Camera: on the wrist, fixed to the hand. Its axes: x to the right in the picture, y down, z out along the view.
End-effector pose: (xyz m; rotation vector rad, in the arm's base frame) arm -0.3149 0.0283 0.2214 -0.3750 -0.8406 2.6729
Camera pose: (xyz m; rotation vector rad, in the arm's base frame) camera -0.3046 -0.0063 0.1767 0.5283 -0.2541 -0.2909
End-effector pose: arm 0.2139 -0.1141 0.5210 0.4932 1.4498 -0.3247
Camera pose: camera 0.2193 -0.0607 0.5416 1.8282 -0.7362 2.0232
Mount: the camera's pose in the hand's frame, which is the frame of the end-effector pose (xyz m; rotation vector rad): -0.0154 0.0511 -0.0214 0.0194 0.1086 -3.1044
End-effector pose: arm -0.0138 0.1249 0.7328 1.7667 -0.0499 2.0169
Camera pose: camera -0.0508 0.0812 0.7280 0.0115 1.4370 -0.4231
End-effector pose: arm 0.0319 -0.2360 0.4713 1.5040 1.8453 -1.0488
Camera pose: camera 0.0865 -0.2229 0.4835 1.6563 -1.4490 0.6500
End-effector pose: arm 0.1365 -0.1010 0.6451 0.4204 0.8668 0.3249
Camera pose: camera 0.1049 -0.0585 0.6676 -1.1777 0.6873 -2.4801
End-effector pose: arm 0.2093 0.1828 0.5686 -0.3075 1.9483 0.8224
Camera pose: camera 0.1755 0.2046 0.6097 -2.1292 -0.2447 -1.2745
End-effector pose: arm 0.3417 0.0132 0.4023 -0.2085 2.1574 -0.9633
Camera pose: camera 0.3451 0.0679 0.3848 2.0969 0.1412 0.9870
